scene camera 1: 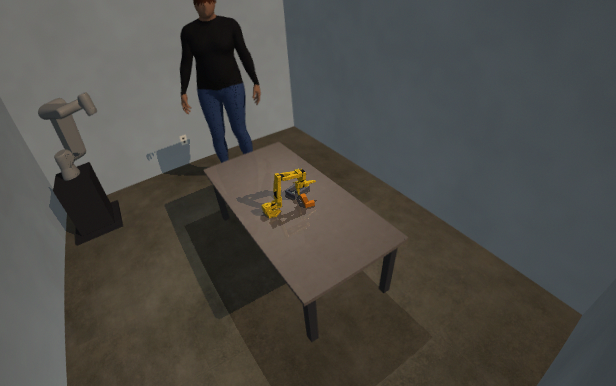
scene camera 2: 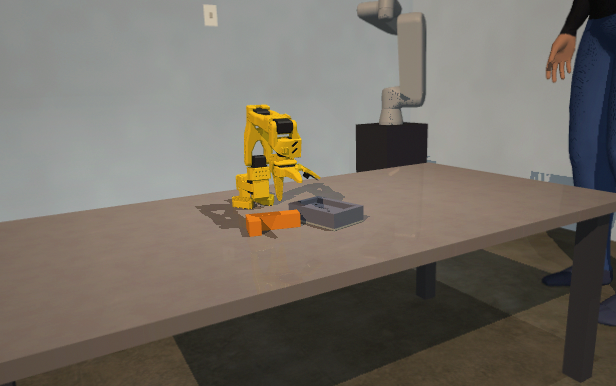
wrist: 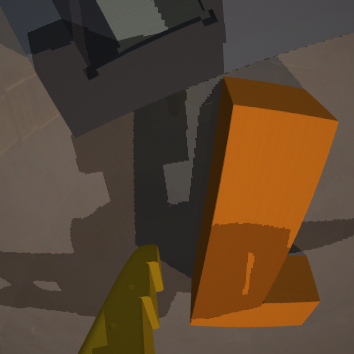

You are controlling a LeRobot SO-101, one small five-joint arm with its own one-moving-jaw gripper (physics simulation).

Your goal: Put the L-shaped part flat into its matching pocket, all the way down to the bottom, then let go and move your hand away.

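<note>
The orange L-shaped part lies on the table beside the grey tray, outside its pocket. Its long arm has one end close to the tray wall; its short arm is at the other end, at the lower right in the wrist view. Whether part and tray touch is hard to tell. The tray's pocket is partly in shadow and cut off in the wrist view. My gripper is fully open and empty, above the table by the part and tray. In the wrist view one notched jaw shows, left of the part.
The table carries the arm's yellow base. A grey robot arm stands on a black pedestal away from the table. A person stands beyond the table's far end.
</note>
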